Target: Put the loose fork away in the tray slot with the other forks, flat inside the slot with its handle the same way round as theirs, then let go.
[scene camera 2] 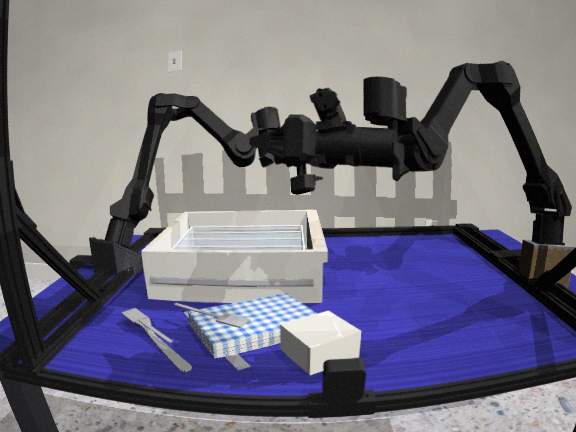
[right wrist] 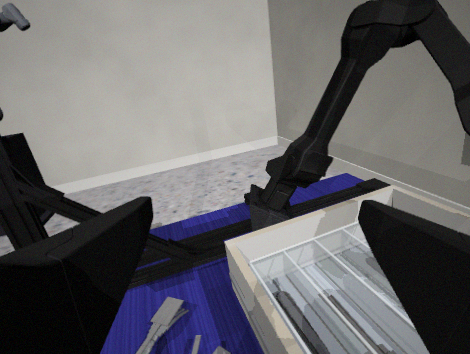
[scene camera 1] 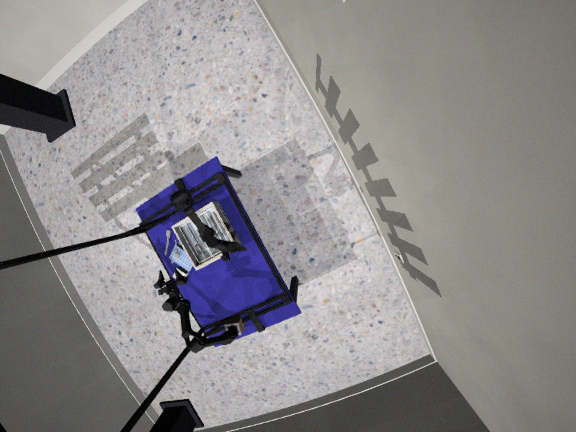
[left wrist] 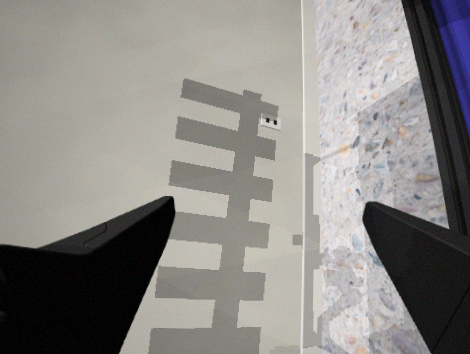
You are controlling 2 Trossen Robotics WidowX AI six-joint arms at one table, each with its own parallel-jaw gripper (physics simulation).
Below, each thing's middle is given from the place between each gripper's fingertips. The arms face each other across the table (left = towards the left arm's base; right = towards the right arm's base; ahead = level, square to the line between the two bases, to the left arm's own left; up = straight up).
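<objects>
The cream block (scene camera 2: 310, 341) is 61 cm behind my left hand, 18 cm below it and 5 cm to the right of it. There's also the cutlery tray (scene camera 2: 266, 237), which is 17 cm below my left hand, 29 cm behind it and 15 cm to the left of it.
From my right hand, the cutlery tray is 19 cm ahead, 10 cm to the left and 25 cm below. As for the cream block, my right hand is 14 cm past it, 10 cm to the left of it and 26 cm above it.
</objects>
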